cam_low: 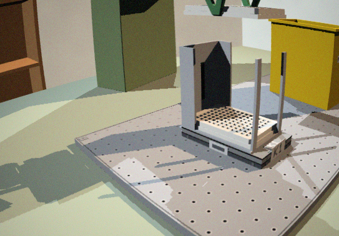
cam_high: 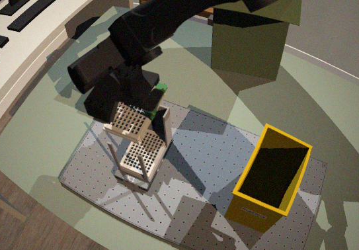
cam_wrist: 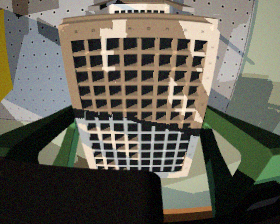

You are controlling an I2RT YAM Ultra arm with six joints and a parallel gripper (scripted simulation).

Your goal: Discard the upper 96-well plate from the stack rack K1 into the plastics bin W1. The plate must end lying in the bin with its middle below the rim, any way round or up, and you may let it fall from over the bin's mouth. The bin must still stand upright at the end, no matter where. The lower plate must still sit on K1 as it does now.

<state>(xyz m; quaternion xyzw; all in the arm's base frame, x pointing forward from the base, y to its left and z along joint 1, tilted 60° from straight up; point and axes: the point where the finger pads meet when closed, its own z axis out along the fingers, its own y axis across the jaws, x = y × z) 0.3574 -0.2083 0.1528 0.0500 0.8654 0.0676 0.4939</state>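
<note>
Now: the yellow bin W1 32 cm to the left of my hand, 12 cm below it and 2 cm ahead of it.
</note>
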